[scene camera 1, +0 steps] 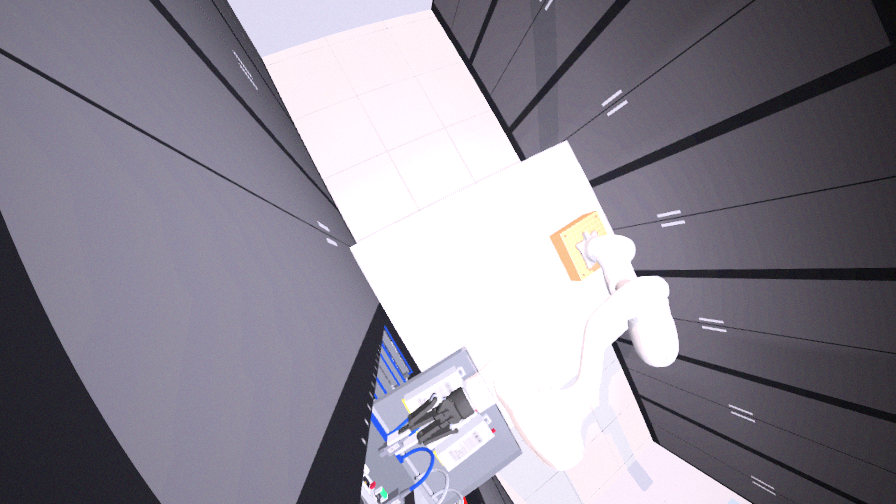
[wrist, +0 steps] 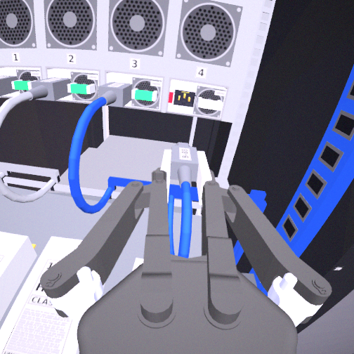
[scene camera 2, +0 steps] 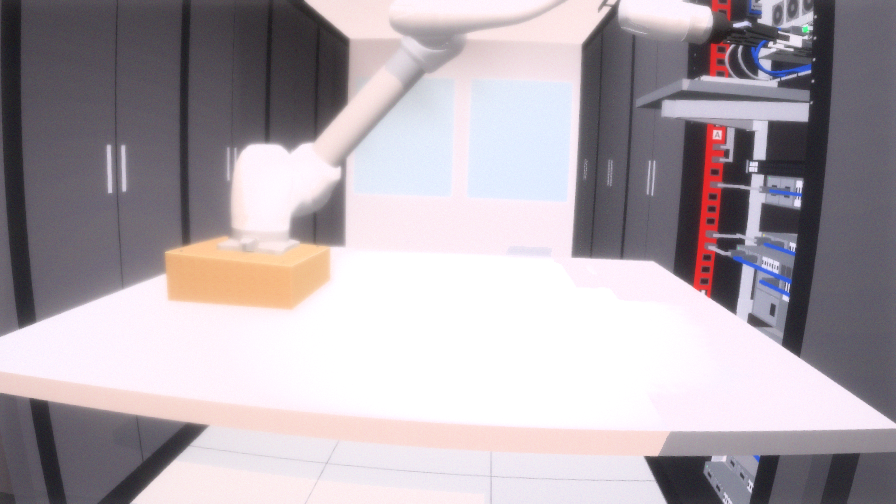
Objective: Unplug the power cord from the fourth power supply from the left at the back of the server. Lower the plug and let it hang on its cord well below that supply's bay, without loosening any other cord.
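My gripper point(scene camera 1: 393, 442) point(scene camera 2: 767, 37) point(wrist: 183, 161) is shut on the grey plug point(wrist: 184, 154), with a white fingertip pad on each side. The plug is upright in the wrist view and its blue cord point(wrist: 185, 215) runs down between the fingers. It is below and apart from the fourth supply point(wrist: 210, 103), whose socket point(wrist: 184, 98) is open with its pins showing. That supply's handle is white. The third supply's plug point(wrist: 118, 94) with a blue cord point(wrist: 76, 150) and the second's plug point(wrist: 54, 89) with a light grey cord are seated beside green handles. The first's plug is partly cut off.
A grey shelf point(scene camera 1: 504, 446) point(scene camera 2: 720, 94) with white labelled boxes point(scene camera 1: 464, 443) point(wrist: 45, 300) lies below the gripper. A blue outlet strip point(wrist: 316, 185) stands at the right in the wrist view. A red strip point(scene camera 2: 712, 213) stands by the rack. The arm stands on an orange block point(scene camera 1: 573, 250) point(scene camera 2: 231, 275).
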